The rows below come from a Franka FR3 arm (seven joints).
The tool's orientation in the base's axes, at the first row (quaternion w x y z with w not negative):
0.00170, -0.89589, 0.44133, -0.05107
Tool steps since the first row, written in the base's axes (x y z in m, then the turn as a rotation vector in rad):
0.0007, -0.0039, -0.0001, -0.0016, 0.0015, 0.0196
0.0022, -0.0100, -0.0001, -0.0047, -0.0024, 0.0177
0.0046, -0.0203, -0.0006, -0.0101, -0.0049, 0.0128
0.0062, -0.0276, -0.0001, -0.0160, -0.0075, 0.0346
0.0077, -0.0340, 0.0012, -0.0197, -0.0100, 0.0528
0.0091, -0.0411, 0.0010, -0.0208, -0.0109, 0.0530
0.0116, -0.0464, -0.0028, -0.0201, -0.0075, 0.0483
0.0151, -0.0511, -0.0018, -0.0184, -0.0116, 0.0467
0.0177, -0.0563, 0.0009, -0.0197, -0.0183, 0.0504
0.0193, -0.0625, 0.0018, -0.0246, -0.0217, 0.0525
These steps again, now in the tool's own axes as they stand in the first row. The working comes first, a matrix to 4 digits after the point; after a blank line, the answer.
The tool's axes in the first row as the columns of a matrix, in the base's axes (used below as rounded here):
0.6052, -0.7906, 0.0930
-0.7909, -0.6105, -0.0420
0.0900, -0.0481, -0.9948

0.0035, 0.0018, 0.0003, -0.0004, -0.0006, -0.0197
0.0092, 0.0044, 0.0007, 0.0006, 0.0043, -0.0179
0.0188, 0.0088, 0.0019, -0.0011, 0.0104, -0.0135
0.0256, 0.0120, 0.0018, -0.0006, 0.0156, -0.0356
0.0317, 0.0146, 0.0010, 0.0007, 0.0191, -0.0539
0.0381, 0.0178, 0.0016, 0.0008, 0.0205, -0.0542
0.0435, 0.0193, 0.0058, -0.0019, 0.0181, -0.0496
0.0494, 0.0193, 0.0053, 0.0022, 0.0194, -0.0477
0.0553, 0.0203, 0.0031, 0.0071, 0.0243, -0.0512
0.0613, 0.0228, 0.0026, 0.0070, 0.0302, -0.0536

